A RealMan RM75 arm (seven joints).
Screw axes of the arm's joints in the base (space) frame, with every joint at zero. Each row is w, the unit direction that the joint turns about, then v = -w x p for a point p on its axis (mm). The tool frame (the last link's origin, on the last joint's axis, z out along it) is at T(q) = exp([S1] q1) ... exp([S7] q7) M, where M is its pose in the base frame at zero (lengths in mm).
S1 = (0, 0, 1, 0, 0, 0)
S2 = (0, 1, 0, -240.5, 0, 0)
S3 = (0, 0, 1, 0, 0, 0)
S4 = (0, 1, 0, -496.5, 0, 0)
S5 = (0, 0, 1, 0, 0, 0)
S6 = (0, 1, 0, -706.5, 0, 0)
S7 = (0, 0, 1, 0, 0, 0)
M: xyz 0 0 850.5 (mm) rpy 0 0 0 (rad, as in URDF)
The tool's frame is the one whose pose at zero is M.
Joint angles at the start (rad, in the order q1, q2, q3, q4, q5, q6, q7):
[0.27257, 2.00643, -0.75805, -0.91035, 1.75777, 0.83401, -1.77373]
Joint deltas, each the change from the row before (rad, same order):
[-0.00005, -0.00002, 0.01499, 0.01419, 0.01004, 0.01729, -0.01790]
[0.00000, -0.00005, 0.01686, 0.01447, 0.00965, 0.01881, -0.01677]
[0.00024, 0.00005, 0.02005, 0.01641, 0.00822, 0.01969, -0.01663]
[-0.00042, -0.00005, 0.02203, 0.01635, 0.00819, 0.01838, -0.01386]
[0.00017, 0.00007, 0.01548, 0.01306, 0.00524, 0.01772, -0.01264]
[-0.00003, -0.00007, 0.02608, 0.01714, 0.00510, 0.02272, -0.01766]
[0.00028, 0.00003, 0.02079, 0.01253, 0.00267, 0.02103, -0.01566]
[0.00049, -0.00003, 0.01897, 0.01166, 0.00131, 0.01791, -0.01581]
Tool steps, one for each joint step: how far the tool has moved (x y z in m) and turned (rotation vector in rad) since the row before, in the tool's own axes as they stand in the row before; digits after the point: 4 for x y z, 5 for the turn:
[0.0018, -0.0012, -0.0022, -0.00152, -0.00710, 0.00367]
[0.0017, -0.0014, -0.0025, -0.00121, -0.00834, 0.00516]
[0.0020, -0.0018, -0.0029, 0.00059, -0.00829, 0.00671]
[0.0020, -0.0025, -0.0034, 0.00429, -0.00904, 0.00989]
[0.0015, -0.0009, -0.0023, -0.00188, -0.00700, 0.00491]
[0.0018, -0.0024, -0.0038, 0.00309, -0.01062, 0.00565]
[0.0010, -0.0013, -0.0029, -0.00081, -0.00971, 0.00118]
[0.0010, -0.0012, -0.0026, 0.00017, -0.00805, -0.00104]

